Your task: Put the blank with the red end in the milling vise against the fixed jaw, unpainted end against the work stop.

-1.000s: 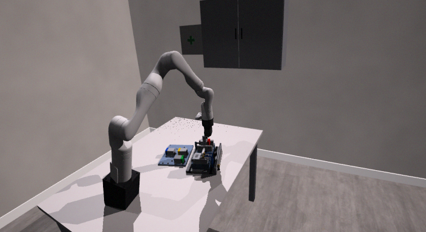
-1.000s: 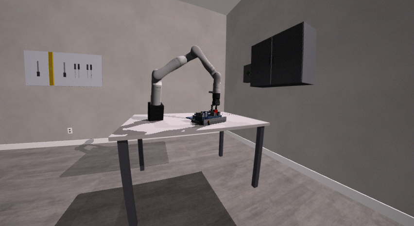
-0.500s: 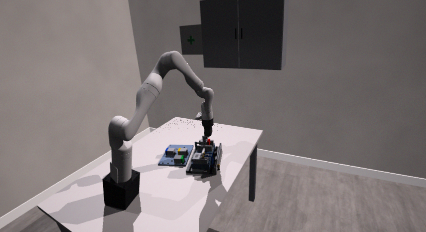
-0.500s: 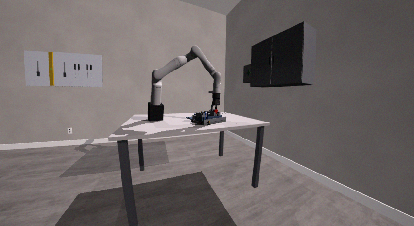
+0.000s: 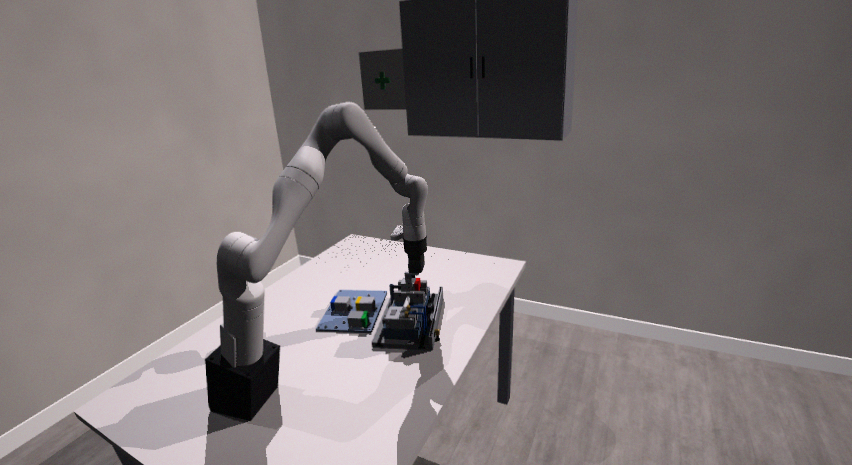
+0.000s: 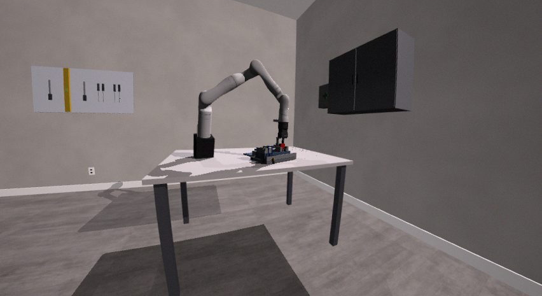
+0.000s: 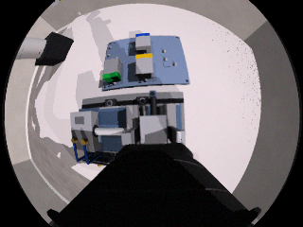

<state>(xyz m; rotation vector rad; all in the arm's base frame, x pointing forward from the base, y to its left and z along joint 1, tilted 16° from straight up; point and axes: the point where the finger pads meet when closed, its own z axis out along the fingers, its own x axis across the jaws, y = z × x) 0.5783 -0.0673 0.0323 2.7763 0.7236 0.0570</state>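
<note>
My gripper is now 60 mm past the vise, 30 mm to the left of it and 80 mm above it. The rest, counted from my hand: rail: 20 mm behind, 110 mm to the right, 80 mm below; then yellow blank: 90 mm behind, 140 mm to the left, 90 mm below; then green-ended blank: 170 mm behind, 90 mm to the left, 90 mm below.
</note>
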